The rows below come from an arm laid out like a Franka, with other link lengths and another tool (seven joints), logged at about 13 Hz.
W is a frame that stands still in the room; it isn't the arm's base.
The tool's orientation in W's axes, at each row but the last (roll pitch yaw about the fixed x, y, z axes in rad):
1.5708, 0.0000, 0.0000
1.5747, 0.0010, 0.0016
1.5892, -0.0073, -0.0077
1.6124, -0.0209, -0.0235
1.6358, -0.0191, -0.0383
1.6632, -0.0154, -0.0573
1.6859, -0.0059, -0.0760
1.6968, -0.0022, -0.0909
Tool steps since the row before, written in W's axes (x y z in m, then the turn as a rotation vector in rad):
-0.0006, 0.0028, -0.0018, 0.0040, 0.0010, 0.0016
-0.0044, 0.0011, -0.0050, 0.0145, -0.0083, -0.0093
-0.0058, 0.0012, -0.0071, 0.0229, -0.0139, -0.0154
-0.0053, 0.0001, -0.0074, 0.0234, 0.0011, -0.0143
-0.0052, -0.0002, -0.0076, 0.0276, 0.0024, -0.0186
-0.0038, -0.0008, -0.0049, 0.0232, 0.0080, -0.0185
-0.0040, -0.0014, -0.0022, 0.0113, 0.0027, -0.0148
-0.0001, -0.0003, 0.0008, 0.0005, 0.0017, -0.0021
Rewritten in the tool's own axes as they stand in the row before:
-0.0006, -0.0018, -0.0028, 0.0040, 0.0016, -0.0010
-0.0044, -0.0050, -0.0011, 0.0145, -0.0093, 0.0084
-0.0059, -0.0071, -0.0010, 0.0229, -0.0153, 0.0140
-0.0055, -0.0073, 0.0003, 0.0231, -0.0148, -0.0010
-0.0053, -0.0075, 0.0009, 0.0271, -0.0193, -0.0022
-0.0038, -0.0047, 0.0015, 0.0224, -0.0196, -0.0075
-0.0039, -0.0020, 0.0019, 0.0110, -0.0152, -0.0018
-0.0001, 0.0008, 0.0002, 0.0003, -0.0023, -0.0015

